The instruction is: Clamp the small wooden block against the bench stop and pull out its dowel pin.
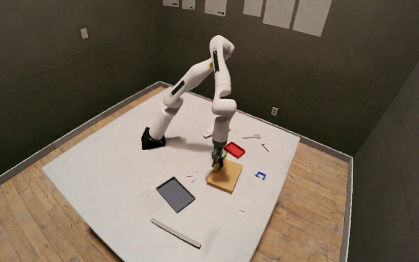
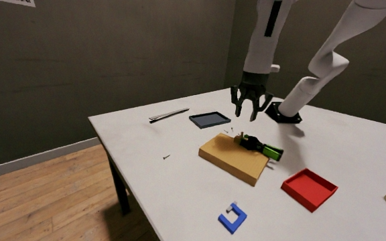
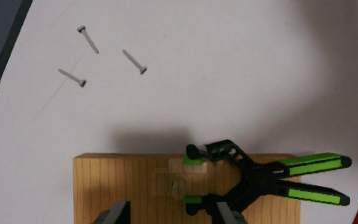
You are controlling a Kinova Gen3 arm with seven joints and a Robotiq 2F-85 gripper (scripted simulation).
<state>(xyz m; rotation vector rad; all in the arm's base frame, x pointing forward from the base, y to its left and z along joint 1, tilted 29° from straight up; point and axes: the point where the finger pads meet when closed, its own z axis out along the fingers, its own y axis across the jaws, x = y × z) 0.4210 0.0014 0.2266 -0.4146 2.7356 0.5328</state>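
The dowel pin lies 9 cm below my hand. Also, from my hand: grey tray (26 cm to the right, 14 cm below, 5 cm behind); then red tray (23 cm to the left, 14 cm below, 4 cm behind); then small wooden block (11 cm below).
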